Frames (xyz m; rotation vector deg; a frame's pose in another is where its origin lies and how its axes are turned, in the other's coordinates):
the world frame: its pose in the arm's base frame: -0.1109 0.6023 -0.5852 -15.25 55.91 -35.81
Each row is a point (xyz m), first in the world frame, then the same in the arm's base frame.
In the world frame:
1: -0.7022 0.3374 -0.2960
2: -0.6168 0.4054 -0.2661
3: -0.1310 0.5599 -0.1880
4: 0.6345 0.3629 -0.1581
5: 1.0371 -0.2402 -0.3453
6: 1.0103 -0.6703 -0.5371
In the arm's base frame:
1: -0.5162 1.3127 -0.4253
2: -0.4314 1.3134 -0.5002
3: -0.1123 1.1384 -0.8656
4: 0.1486 0.5182 -1.2815
5: -0.0698 -0.1924 -1.3721
6: -0.4011 -0.5062 -1.2526

